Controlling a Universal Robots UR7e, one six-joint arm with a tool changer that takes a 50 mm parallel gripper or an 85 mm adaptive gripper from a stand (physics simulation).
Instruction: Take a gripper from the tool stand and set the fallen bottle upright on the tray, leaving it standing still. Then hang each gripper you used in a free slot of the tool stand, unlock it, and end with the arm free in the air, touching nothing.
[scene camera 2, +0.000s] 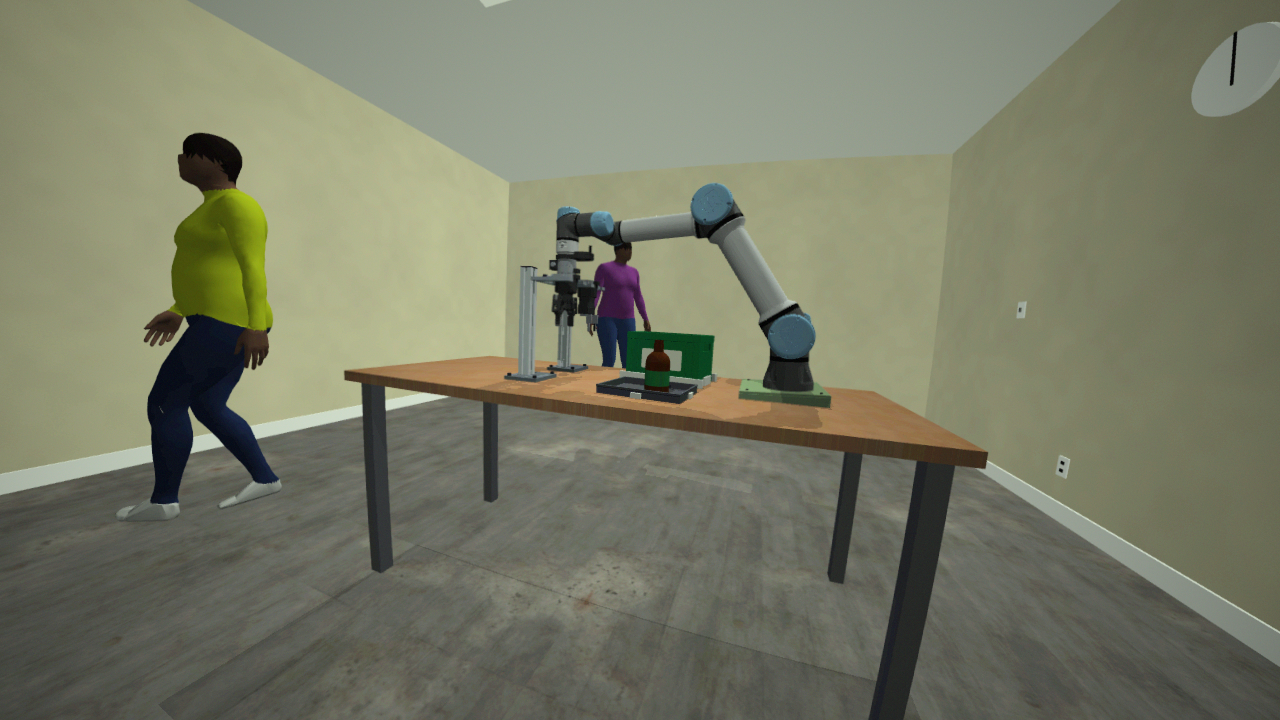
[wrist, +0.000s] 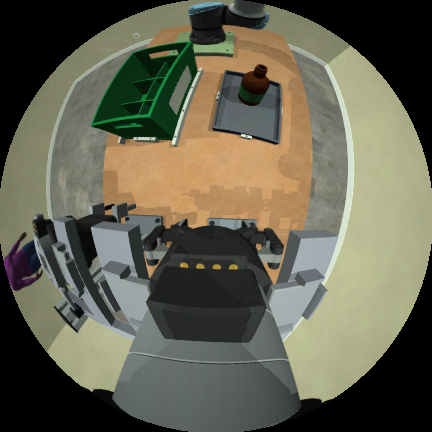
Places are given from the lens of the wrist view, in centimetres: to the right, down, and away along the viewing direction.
brown bottle (wrist: 253, 85): 9, -31, 22
adaptive gripper (wrist: 209, 246): 0, 1, 5
tool stand (wrist: 119, 246): -5, 2, 6
The marked spots on the brown bottle and the adaptive gripper are 38 cm apart.
